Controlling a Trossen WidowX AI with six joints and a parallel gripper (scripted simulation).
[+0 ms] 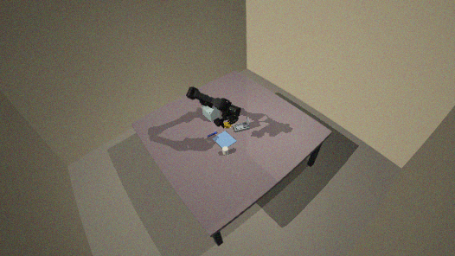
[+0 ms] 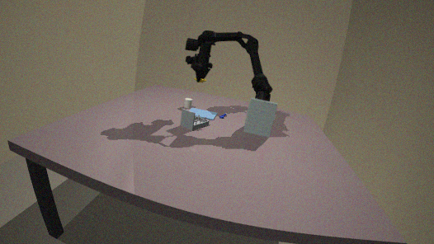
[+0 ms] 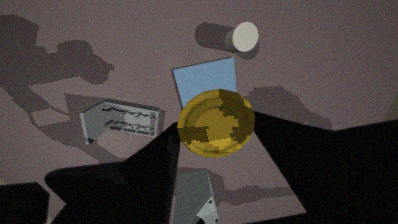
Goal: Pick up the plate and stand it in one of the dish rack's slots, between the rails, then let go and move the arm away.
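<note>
My gripper tip is now 180 mm to the right of the dish rack, 150 mm above it and 30 mm past it. The rest, counted from my gripper tip: light blue mat 170 mm below, 40 mm behind, 10 mm to the right; yellow plate 10 mm above; white cup 150 mm below, 90 mm to the right, 60 mm ahead.
</note>
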